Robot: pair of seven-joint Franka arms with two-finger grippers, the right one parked.
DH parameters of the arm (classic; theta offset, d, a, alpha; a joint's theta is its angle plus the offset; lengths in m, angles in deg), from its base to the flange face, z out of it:
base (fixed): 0 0 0 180
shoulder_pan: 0 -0.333 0 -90
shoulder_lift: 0 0 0 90
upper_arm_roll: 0 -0.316 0.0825 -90
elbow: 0 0 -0.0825 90
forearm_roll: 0 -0.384 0 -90
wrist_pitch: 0 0 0.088 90
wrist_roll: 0 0.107 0 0
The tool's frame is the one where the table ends.
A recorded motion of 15 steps. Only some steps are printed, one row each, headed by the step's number.
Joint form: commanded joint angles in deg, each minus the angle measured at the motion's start. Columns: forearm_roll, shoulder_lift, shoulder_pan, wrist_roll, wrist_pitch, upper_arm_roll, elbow.
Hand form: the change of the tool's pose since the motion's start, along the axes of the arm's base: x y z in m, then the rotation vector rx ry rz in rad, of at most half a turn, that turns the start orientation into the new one. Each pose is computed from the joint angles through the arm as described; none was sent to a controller.
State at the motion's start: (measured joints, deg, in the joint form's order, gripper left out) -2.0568 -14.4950 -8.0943 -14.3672 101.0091 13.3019 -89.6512
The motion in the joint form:
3: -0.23 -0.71 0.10 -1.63 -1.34 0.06 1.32
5: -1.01 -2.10 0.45 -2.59 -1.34 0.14 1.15
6: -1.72 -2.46 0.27 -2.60 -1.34 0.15 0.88
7: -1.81 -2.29 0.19 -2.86 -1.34 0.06 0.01
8: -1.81 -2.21 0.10 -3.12 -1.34 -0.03 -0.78
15: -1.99 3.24 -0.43 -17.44 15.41 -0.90 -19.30
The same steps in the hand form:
3: 0.0022 -0.0004 0.0013 0.0037 0.0127 0.0256
5: 0.0053 -0.0034 -0.0152 0.0150 0.0383 0.0314
6: 0.0058 -0.0004 -0.0213 0.0266 0.0477 0.0312
7: 0.0034 0.0012 -0.0266 0.0308 0.0598 0.0371
8: 0.0013 0.0028 -0.0322 0.0331 0.0722 0.0436
15: -0.0356 0.0090 -0.1016 0.0593 0.0081 0.2974

